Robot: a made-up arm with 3 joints. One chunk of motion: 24 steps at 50 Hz.
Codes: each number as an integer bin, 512 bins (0 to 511) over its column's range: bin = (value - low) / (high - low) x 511, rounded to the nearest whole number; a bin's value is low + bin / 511 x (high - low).
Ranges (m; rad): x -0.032..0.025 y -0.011..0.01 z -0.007..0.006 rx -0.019..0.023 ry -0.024..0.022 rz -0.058..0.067
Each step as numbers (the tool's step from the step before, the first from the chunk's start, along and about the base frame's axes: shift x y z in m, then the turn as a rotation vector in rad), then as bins.
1 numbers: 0.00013 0.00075 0.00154 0.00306 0.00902 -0.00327
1 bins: 288 286 336 268 367 224
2 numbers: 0.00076 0.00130 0.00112 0.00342 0.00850 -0.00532
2 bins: 294 299 319 273 361 215
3 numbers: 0.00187 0.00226 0.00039 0.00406 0.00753 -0.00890
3 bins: 304 323 290 281 350 201
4 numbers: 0.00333 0.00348 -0.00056 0.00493 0.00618 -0.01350
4 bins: 317 352 253 291 335 182
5 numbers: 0.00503 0.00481 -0.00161 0.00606 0.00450 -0.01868
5 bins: 332 385 212 305 317 161
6 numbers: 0.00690 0.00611 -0.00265 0.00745 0.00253 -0.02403
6 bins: 349 416 171 322 295 139
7 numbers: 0.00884 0.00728 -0.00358 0.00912 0.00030 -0.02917
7 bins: 366 445 134 342 270 118
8 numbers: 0.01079 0.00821 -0.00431 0.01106 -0.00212 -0.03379
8 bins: 384 467 106 366 243 99
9 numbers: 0.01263 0.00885 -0.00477 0.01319 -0.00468 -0.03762
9 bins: 400 483 88 392 215 83
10 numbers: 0.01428 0.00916 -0.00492 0.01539 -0.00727 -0.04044
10 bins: 415 491 82 418 186 72
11 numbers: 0.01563 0.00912 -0.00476 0.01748 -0.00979 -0.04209
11 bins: 427 490 88 444 158 65
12 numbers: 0.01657 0.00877 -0.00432 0.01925 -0.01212 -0.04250
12 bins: 435 481 105 465 132 63
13 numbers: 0.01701 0.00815 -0.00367 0.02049 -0.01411 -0.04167
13 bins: 439 466 131 480 110 67
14 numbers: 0.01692 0.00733 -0.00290 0.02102 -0.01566 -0.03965
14 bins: 439 446 161 487 93 75
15 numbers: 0.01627 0.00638 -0.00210 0.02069 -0.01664 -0.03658
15 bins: 433 423 193 483 82 88
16 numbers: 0.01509 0.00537 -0.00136 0.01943 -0.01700 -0.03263
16 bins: 422 398 222 468 78 104
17 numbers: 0.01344 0.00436 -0.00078 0.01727 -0.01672 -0.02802
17 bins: 407 374 244 441 81 123
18 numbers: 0.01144 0.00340 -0.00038 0.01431 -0.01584 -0.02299
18 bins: 389 350 260 405 91 143
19 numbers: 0.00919 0.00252 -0.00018 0.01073 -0.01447 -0.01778
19 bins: 369 329 268 362 106 164
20 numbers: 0.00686 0.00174 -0.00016 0.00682 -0.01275 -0.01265
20 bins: 348 310 269 314 125 185
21 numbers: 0.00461 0.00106 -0.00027 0.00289 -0.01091 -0.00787
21 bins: 328 293 265 266 145 205
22 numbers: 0.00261 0.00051 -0.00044 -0.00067 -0.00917 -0.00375
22 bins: 310 280 258 223 165 222
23 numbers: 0.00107 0.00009 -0.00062 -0.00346 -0.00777 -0.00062
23 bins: 296 270 251 189 180 235
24 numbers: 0.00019 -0.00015 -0.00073 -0.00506 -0.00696 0.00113
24 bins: 289 264 246 170 189 242
